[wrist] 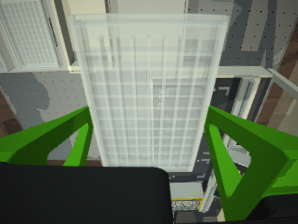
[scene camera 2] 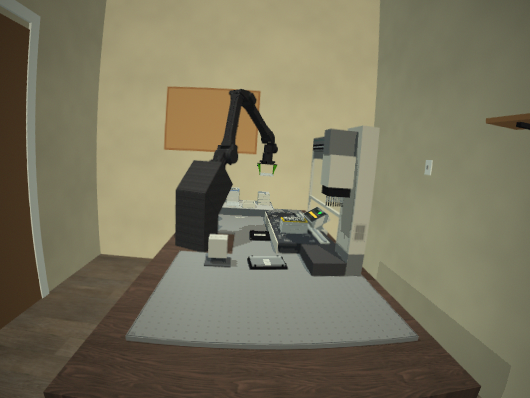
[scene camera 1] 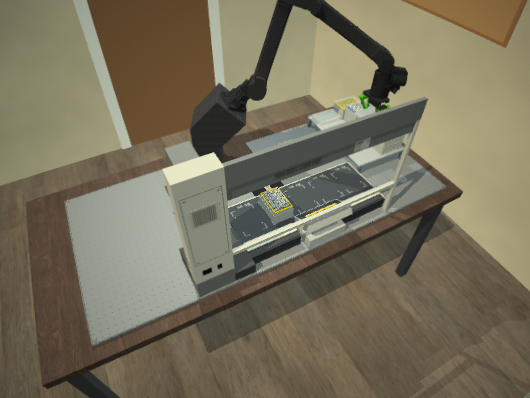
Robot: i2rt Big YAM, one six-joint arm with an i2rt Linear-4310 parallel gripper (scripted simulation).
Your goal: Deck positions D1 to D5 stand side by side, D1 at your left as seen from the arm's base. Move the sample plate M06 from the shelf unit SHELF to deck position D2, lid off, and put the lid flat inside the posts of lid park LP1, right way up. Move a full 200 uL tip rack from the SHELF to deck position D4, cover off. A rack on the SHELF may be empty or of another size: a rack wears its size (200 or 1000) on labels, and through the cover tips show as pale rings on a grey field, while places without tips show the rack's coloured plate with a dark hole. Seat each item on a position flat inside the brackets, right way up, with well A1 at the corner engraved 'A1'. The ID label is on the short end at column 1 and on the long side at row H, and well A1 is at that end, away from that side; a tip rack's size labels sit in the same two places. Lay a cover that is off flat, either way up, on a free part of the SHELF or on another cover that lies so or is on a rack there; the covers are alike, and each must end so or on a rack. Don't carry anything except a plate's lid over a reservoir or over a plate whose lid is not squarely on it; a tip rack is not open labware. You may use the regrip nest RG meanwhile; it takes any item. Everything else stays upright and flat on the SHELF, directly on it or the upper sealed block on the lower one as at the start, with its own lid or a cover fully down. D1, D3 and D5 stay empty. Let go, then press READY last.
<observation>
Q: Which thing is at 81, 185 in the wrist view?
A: My gripper.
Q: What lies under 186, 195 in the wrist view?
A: A yellow-framed tip rack.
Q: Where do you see a cream tower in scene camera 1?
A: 198, 175
</observation>
